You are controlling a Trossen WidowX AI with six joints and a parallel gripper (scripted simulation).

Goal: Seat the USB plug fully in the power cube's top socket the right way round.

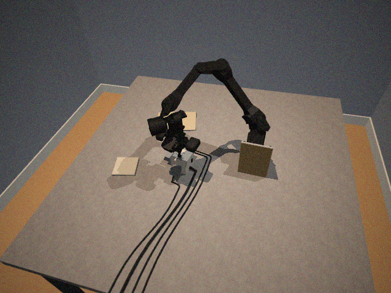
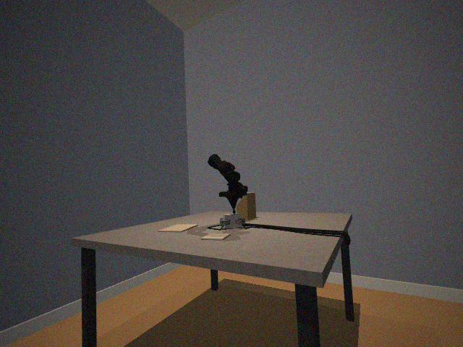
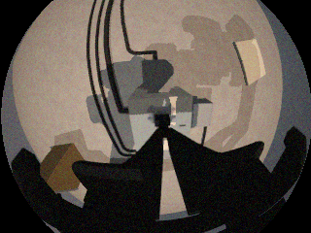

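Now: the USB plug 2 cm below my gripper tip. Round my gripper tip: flat card (25 cm ahead, 11 cm below, 9 cm to the left).
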